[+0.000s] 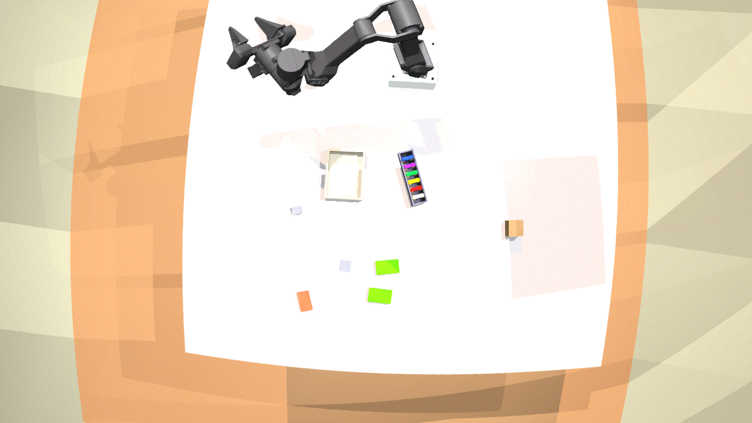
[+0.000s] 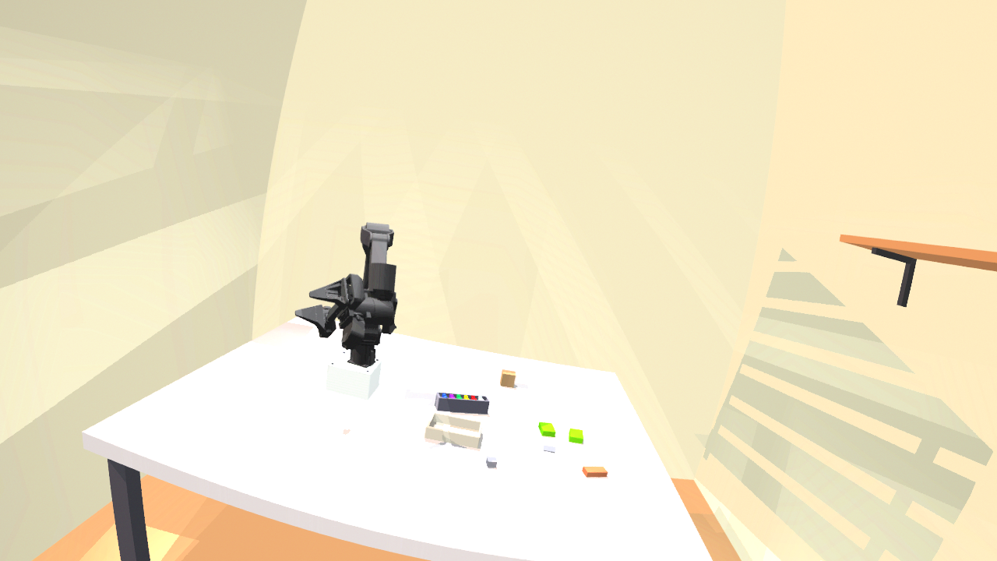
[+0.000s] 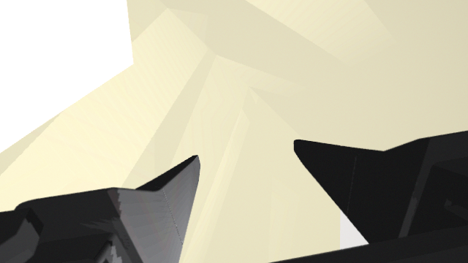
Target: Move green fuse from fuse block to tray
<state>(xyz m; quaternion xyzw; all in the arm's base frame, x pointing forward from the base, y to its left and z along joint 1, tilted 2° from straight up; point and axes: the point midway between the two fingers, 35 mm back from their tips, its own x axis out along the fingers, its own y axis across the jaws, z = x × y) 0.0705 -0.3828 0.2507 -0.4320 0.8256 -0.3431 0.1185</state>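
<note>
My gripper tip is now 470 mm to the right of the green fuse, 290 mm above it and 240 mm short of it. Also, from my gripper tip: pale tray 320 mm below, 300 mm to the left, 280 mm ahead.
</note>
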